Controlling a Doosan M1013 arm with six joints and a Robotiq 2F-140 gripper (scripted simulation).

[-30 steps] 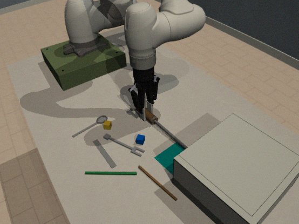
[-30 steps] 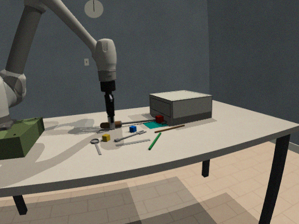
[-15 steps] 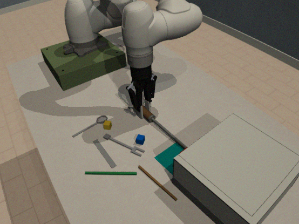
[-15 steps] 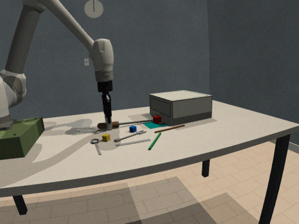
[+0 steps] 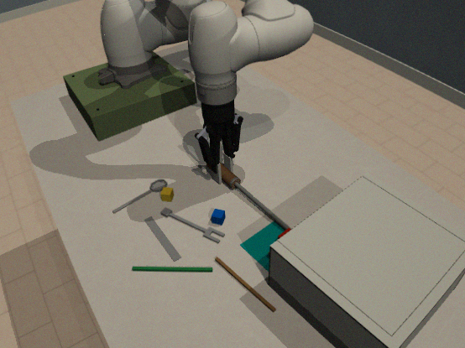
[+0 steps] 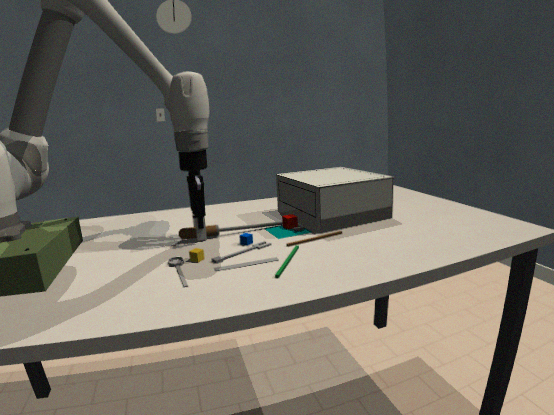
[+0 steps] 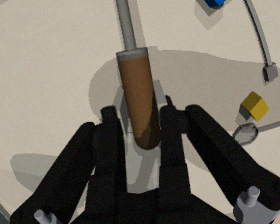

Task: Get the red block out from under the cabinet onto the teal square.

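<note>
The yellow cube lies 14 cm to the right of my hand, 5 cm behind it and 3 cm below it. Round my hand: blue cube 11 cm to the right, 9 cm ahead, 3 cm below; grey forked tool 16 cm to the right, 6 cm ahead, 3 cm below; grey spoon-like tool 16 cm to the right, 11 cm behind, 3 cm below.
</note>
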